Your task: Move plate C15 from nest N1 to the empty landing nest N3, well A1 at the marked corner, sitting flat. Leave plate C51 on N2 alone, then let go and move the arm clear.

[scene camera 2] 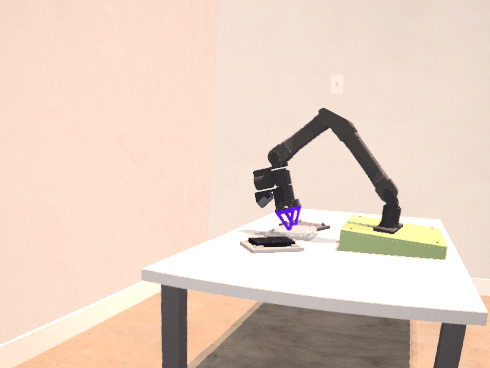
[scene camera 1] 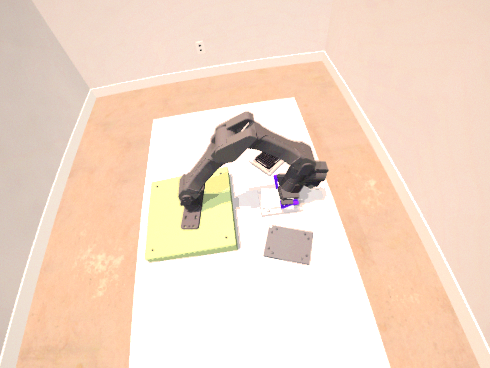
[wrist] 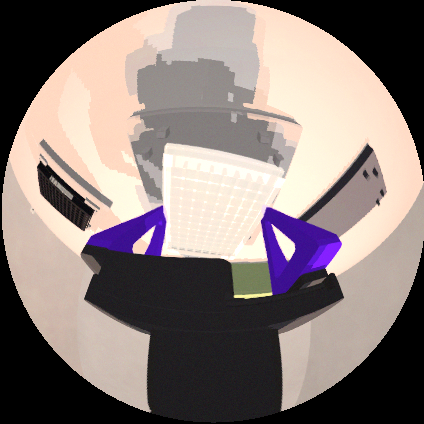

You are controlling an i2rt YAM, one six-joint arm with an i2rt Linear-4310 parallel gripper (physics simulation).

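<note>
A pale gridded plate (wrist: 215, 192) (scene camera 1: 269, 198), which I take to be C15, is between the purple fingers of my gripper (wrist: 213, 210) (scene camera 1: 286, 194) (scene camera 2: 289, 228). The gripper is shut on its two sides. The plate is low over a pale nest (wrist: 205, 125) (scene camera 1: 282, 212) (scene camera 2: 305, 238) and looks slightly turned against it in the wrist view; whether it touches cannot be told. A black plate (scene camera 1: 267, 160) (scene camera 2: 272, 241) (wrist: 65, 197), apparently C51, lies on another pale nest (scene camera 1: 270, 171) (scene camera 2: 275, 249). A grey nest (scene camera 1: 289, 245) (wrist: 345, 200) is empty. Nest labels and the corner mark are not readable.
The arm's base stands on a yellow-green block (scene camera 1: 170, 235) (scene camera 2: 390, 247) beside the nests. All stand on a white table (scene camera 1: 250, 310) (scene camera 2: 310, 280). The black plate's nest and the grey nest lie on opposite sides of the gripper.
</note>
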